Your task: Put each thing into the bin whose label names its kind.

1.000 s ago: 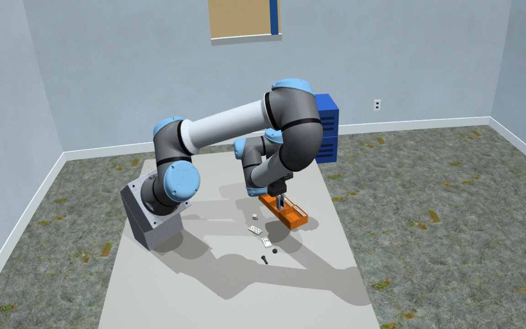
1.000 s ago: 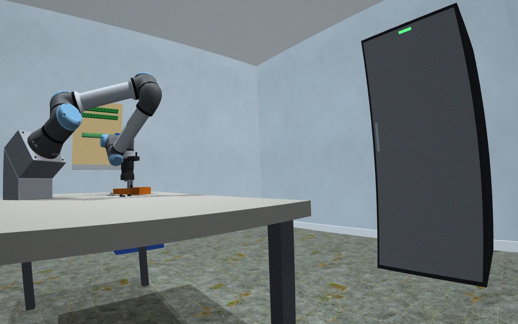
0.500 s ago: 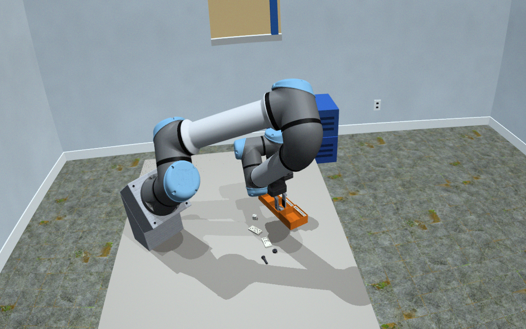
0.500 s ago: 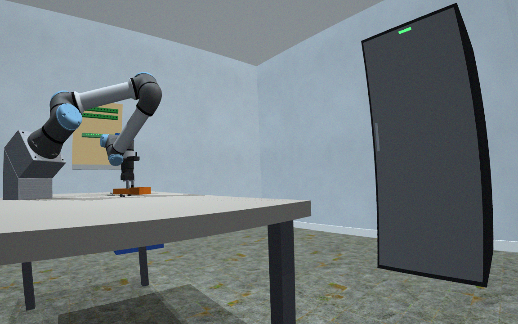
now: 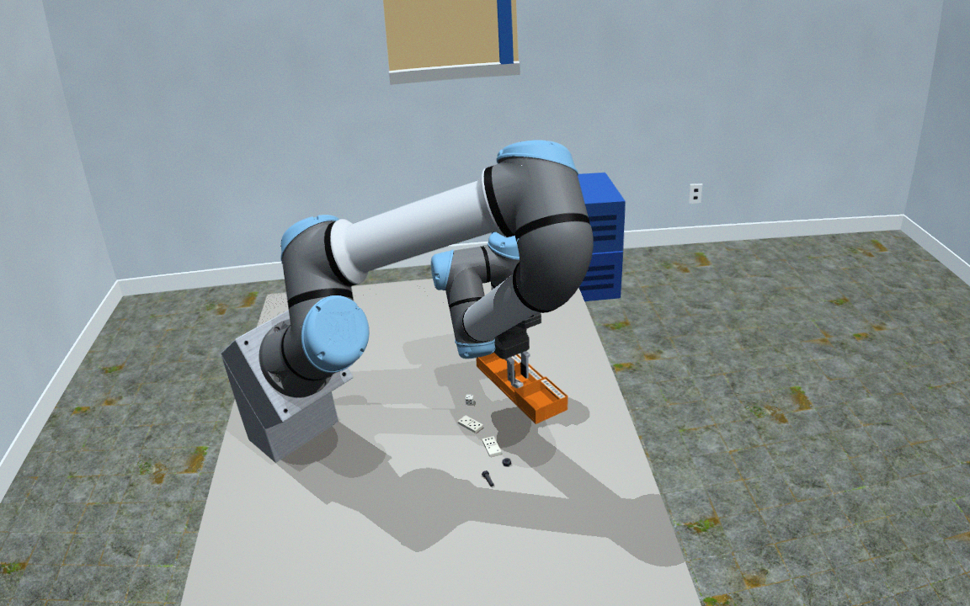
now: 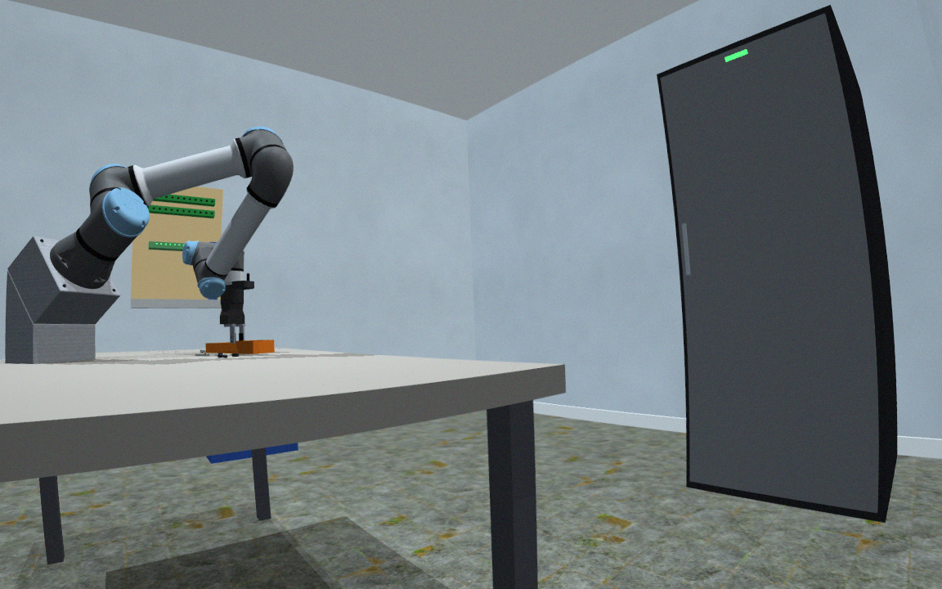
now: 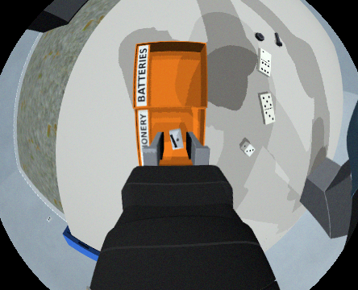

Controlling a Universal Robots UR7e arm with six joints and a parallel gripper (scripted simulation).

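The grey piece is 3 cm below my hand and 1 cm to the left of it. The rest, counted from my hand: white die (12 cm behind, 4 cm below, 1 cm to the left); black bolt (22 cm to the right, 19 cm behind, 4 cm below); black nut (20 cm to the right, 14 cm behind, 4 cm below).
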